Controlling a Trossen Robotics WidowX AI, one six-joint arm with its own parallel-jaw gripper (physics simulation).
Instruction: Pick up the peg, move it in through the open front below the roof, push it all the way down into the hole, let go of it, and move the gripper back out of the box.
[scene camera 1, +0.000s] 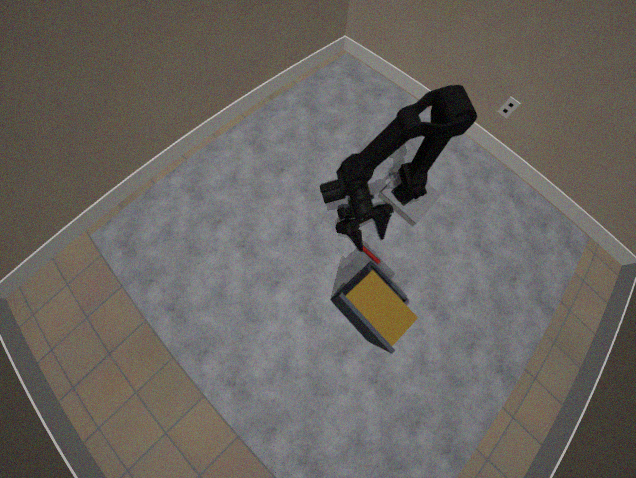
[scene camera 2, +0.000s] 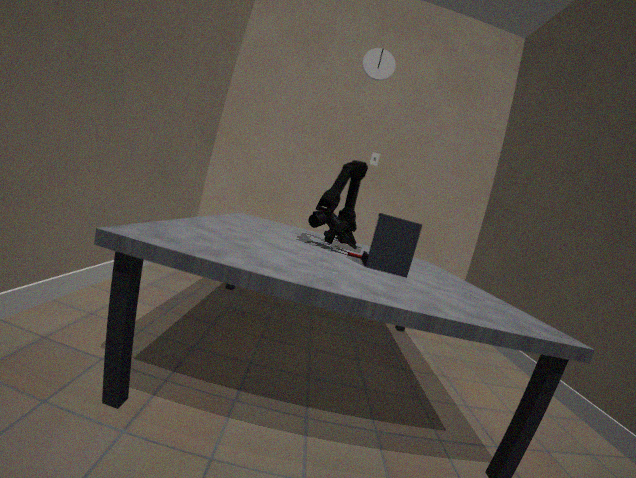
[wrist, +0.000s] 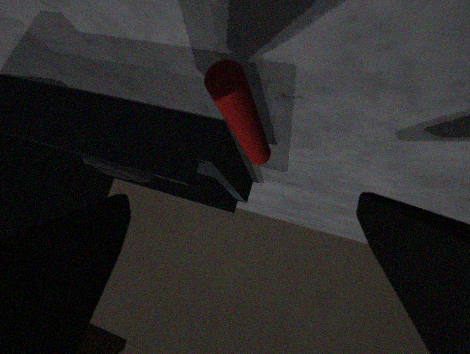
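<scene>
Gripper open and holding nothing; my gripper is visible in the wrist view as well. A dark box is also in view.
</scene>
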